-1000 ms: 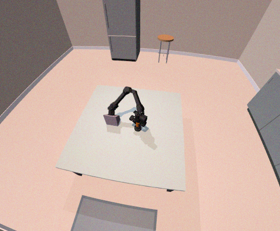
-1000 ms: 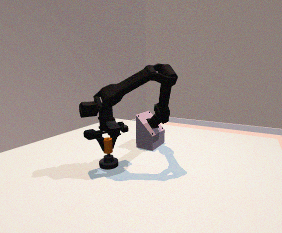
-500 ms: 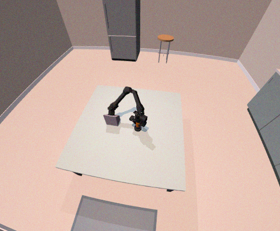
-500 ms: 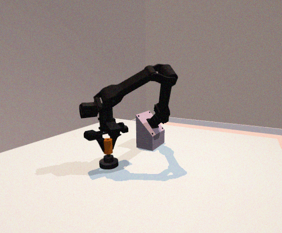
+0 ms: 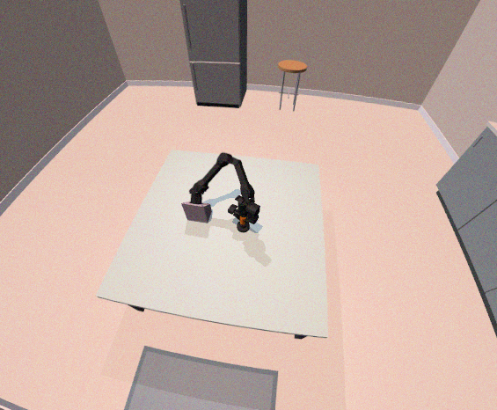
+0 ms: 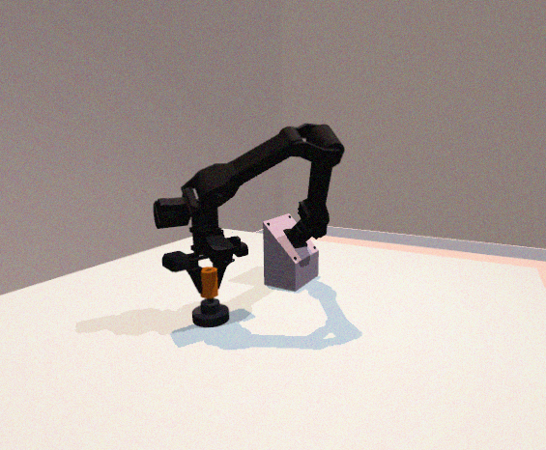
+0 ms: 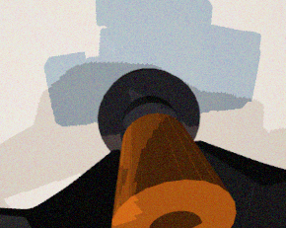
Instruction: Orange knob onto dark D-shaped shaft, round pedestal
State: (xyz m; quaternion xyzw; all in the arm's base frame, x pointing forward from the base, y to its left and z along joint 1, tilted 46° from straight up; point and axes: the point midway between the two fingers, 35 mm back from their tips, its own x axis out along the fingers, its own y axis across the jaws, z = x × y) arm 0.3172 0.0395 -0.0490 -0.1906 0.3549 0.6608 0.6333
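Now: gripper tip 2 cm below the orange knob. Round my gripper tip: dark round pedestal (4 cm below).
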